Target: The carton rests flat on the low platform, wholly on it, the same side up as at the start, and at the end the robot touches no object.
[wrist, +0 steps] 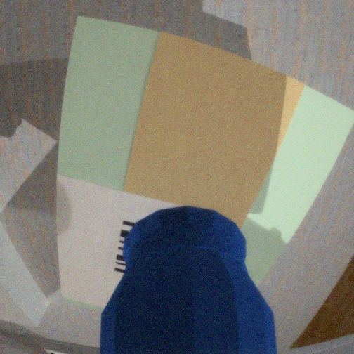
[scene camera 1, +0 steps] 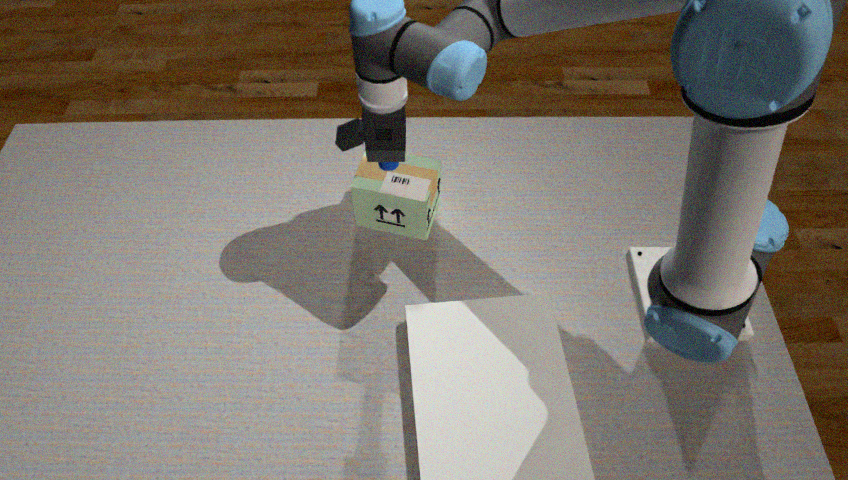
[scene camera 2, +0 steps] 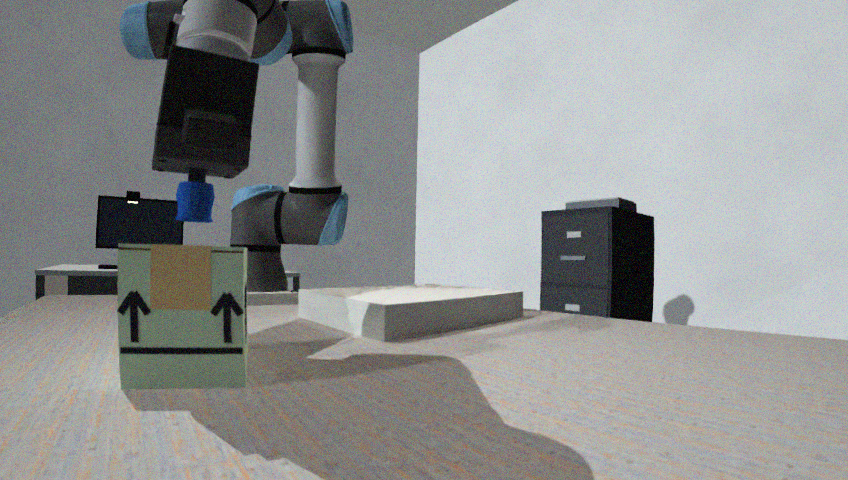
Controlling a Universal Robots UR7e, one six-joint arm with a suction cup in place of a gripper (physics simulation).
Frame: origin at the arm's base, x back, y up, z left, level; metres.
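Seen in the pictures: hand, tool point: [scene camera 1: 388, 163] [scene camera 2: 194, 220]; arm's base, link origin: [scene camera 2: 254, 289].
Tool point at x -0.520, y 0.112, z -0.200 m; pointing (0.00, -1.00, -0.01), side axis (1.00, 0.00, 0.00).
Note:
Pixels of each thing's top centre, then the offset from my tool point to it. Level surfaces: height alone.
- green carton, top centre: [scene camera 2: 194, 246] [scene camera 1: 396, 172] dy -0.023, dx +0.012, dz +0.003 m
- low white platform, top centre: [scene camera 1: 493, 391] [scene camera 2: 413, 291] dy -0.089, dx +0.163, dz +0.381 m
- table, surface height: dy -0.137 m
The green carton [scene camera 1: 390, 208] [scene camera 2: 181, 327] [wrist: 205, 115] stands upright on the table, its up arrows pointing up. Tan tape and a white barcode label are on its top. My gripper, a blue suction cup [scene camera 1: 388, 165] [scene camera 2: 194, 217] [wrist: 185, 215], is above the carton's top. Scene camera 2 shows a small gap between them. The cup holds nothing, so it is open. It hides part of the top and label in the wrist view. The low white platform [scene camera 1: 470, 380] [scene camera 2: 455, 318] [wrist: 17, 282] lies apart from the carton, nearer scene camera 1, with nothing on it.
The arm's base [scene camera 1: 702, 285] stands on a white plate at the right of the table [scene camera 1: 178, 386] in scene camera 1. The arm's shadow falls across the table and part of the platform. A dark cabinet [scene camera 2: 576, 273] and a monitor [scene camera 2: 136, 221] stand in the background.

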